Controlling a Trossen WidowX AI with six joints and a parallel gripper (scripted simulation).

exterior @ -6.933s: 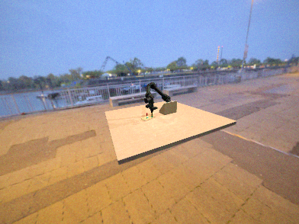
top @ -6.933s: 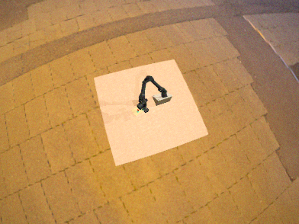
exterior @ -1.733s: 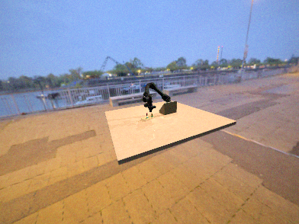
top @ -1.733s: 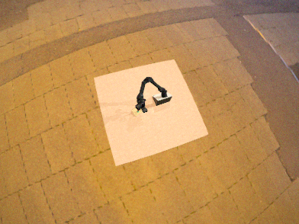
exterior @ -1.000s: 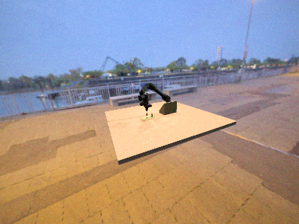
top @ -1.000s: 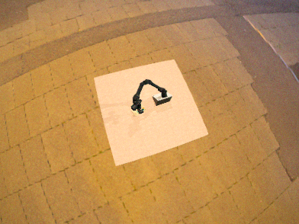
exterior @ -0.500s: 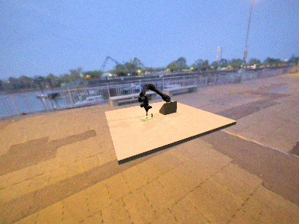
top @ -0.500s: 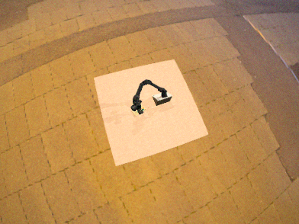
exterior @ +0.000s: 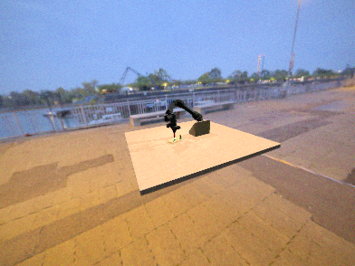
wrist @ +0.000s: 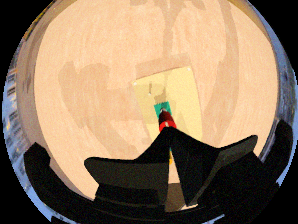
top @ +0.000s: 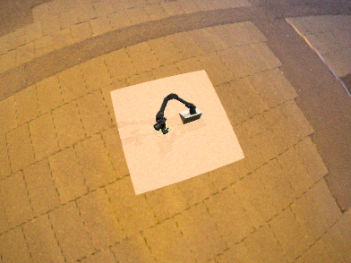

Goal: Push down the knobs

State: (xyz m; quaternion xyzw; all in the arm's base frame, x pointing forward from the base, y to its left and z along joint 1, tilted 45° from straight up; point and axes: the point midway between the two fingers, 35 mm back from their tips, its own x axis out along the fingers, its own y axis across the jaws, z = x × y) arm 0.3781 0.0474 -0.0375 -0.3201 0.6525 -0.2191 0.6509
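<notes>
Right now my gripper tip is 2 cm above the red knob. From my gripper tip the other things lie so: yellow knob (7 cm behind, 4 cm below, 1 cm to the right).
</notes>
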